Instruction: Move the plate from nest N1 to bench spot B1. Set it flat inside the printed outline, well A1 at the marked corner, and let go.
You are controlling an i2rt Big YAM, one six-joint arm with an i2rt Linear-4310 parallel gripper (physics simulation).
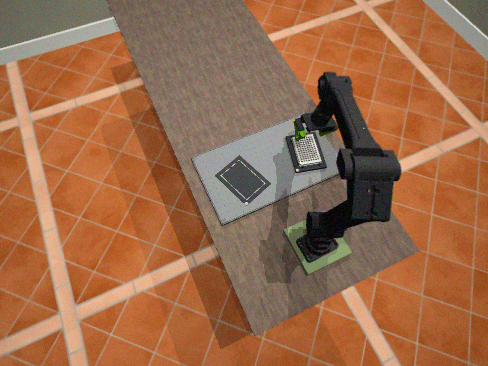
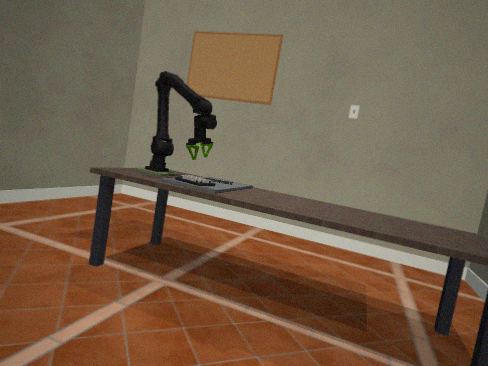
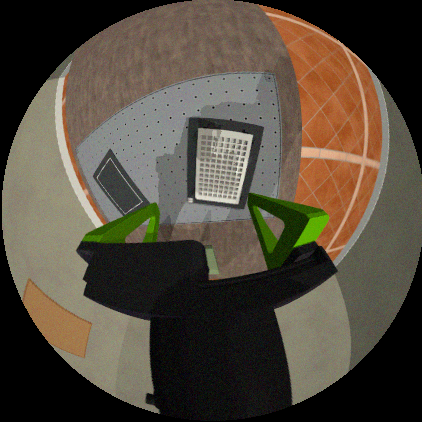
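Seen in the pictures: gripper, fingertip midpoint: (image 1: 308,137) (image 2: 199,158) (image 3: 202,202); arm's base at its link origin: (image 1: 316,244) (image 2: 156,170).
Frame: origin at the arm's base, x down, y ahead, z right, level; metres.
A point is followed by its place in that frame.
Observation:
The white well plate (image 1: 307,150) @(x -0.011, y 0.325, z 0.165 m) (image 2: 196,180) (image 3: 222,167) @(x -0.017, y 0.329, z 0.164 m) lies flat in the dark nest N1 (image 1: 311,169) @(x -0.006, y 0.250, z 0.136 m) (image 3: 192,160) @(x -0.008, y 0.349, z 0.114 m). The nest has a small white mark (image 1: 297,170) @(x -0.008, y 0.270, z 0.086 m) (image 3: 190,200) @(x -0.008, y 0.269, z 0.087 m) at one corner. Bench spot B1 (image 1: 243,179) @(x 0.002, y 0.332, z -0.108 m) (image 3: 120,187) @(x 0.002, y 0.332, z -0.093 m) is a dark rectangle with a thin white outline, and a white mark (image 1: 246,203) @(x 0.002, y 0.242, z -0.142 m) lies at one corner; no plate is on it. Well A1 is too small to tell. My gripper (image 1: 314,133) @(x -0.116, y 0.325, z 0.144 m) (image 2: 200,157) @(x -0.116, y 0.325, z 0.144 m) (image 3: 202,202) @(x -0.116, y 0.325, z 0.144 m) is open and empty, pointing down, well above the nest and plate and apart from them.
The nest and spot B1 are on a grey perforated board (image 1: 210,167) @(x 0.004, y 0.435, z -0.196 m) (image 2: 232,188) @(x 0.005, y 0.496, z 0.078 m) (image 3: 145,107) @(x 0.004, y 0.473, z 0.049 m) on the brown bench (image 1: 200,65) @(x 0.017, y 0.939, z -0.014 m) (image 2: 350,216) @(x 0.017, y 1.071, z 0.093 m) (image 3: 170,50) @(x 0.017, y 0.590, z 0.116 m). The arm's base stands on a green pad (image 1: 311,267) @(x -0.002, y -0.058, z -0.058 m) beside the board, near one bench end.

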